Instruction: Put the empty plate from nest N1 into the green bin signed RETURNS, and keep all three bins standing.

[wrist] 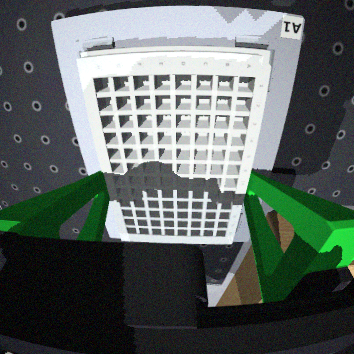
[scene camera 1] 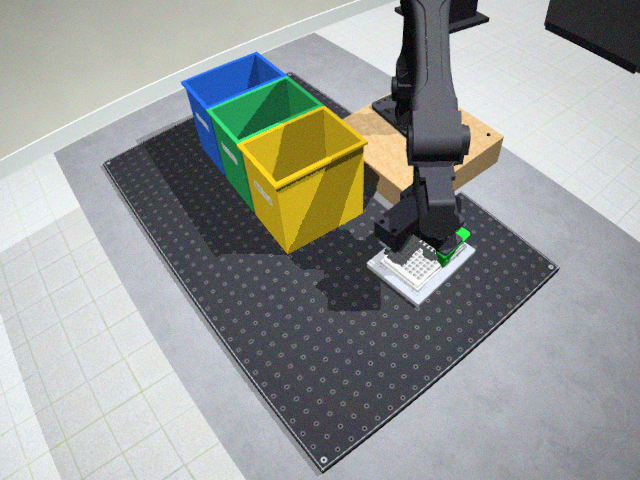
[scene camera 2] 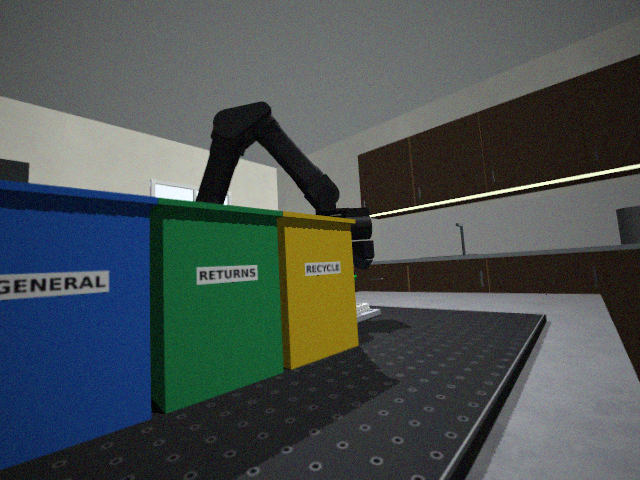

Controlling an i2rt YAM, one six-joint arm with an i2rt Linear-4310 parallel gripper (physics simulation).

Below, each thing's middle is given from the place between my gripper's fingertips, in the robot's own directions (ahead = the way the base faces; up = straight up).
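Labels:
The white gridded plate [scene camera 1: 417, 264] is 10 mm ahead of my hand, and the pale nest [scene camera 1: 399, 285] is 10 mm ahead of my hand and 10 mm below it. The yellow recycle bin [scene camera 1: 306, 175] is 210 mm to the right of my hand, 120 mm ahead of it and 70 mm above it. Then there's the green returns bin [scene camera 2: 215, 315], and that's 340 mm to the right of my hand, 130 mm ahead of it and 70 mm above it. Going by their middles, of the things named here the green returns bin is the farthest from my hand.

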